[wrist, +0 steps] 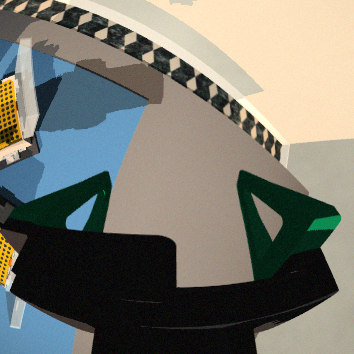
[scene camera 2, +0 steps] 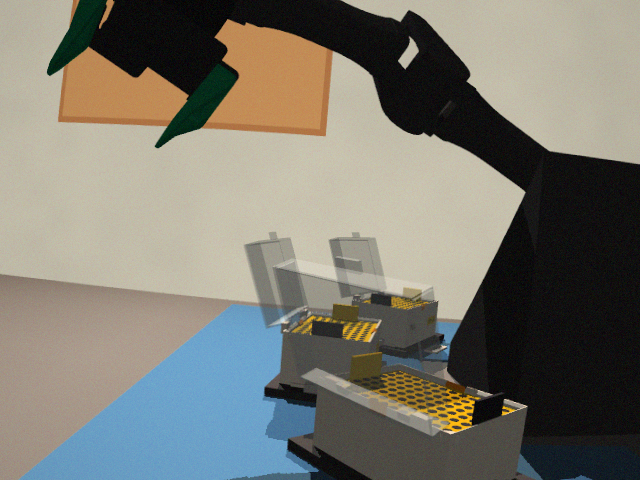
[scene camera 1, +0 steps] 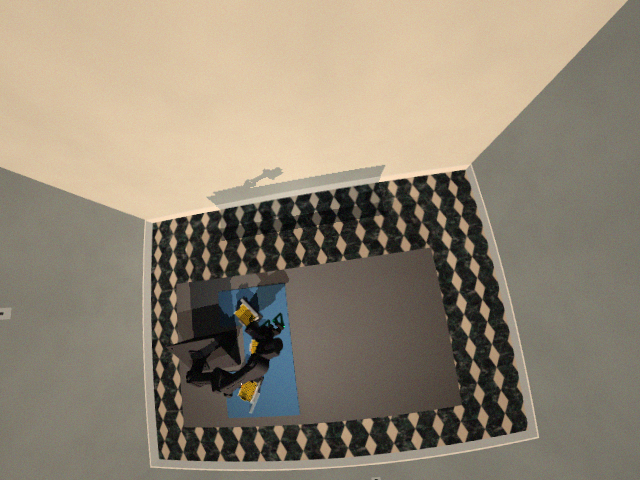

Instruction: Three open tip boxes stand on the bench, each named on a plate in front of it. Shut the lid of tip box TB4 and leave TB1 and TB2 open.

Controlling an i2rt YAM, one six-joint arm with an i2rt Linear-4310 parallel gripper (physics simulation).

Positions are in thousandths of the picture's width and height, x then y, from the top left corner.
In view: my gripper (scene camera 2: 163, 222) and a blue mat (scene camera 2: 320, 843).
My gripper is seen too in the wrist view (wrist: 490, 501). The blue mat is seen too in the wrist view (wrist: 242, 349) and in scene camera 1 (scene camera 1: 435, 826).
